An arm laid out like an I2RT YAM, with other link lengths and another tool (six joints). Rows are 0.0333 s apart.
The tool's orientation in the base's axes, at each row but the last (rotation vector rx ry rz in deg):
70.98 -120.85 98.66
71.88 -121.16 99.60
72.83 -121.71 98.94
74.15 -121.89 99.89
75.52 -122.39 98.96
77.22 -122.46 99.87
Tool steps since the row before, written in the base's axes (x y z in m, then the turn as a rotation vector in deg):
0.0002 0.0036 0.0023 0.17 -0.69 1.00
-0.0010 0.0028 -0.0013 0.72 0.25 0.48
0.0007 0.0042 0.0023 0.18 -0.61 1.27
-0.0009 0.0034 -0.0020 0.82 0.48 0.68
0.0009 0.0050 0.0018 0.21 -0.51 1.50
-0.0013 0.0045 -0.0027 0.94 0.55 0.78
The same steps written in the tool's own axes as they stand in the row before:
-0.0006 -0.0018 -0.0038 0.81 -0.86 0.33
-0.0015 0.0016 -0.0024 -0.32 -0.84 -0.09
-0.0013 -0.0022 -0.0041 0.92 -1.07 0.16
-0.0024 0.0020 -0.0026 -0.40 -1.06 -0.29
-0.0023 -0.0020 -0.0044 0.98 -1.26 -0.02
-0.0032 0.0028 -0.0033 -0.46 -1.22 -0.31

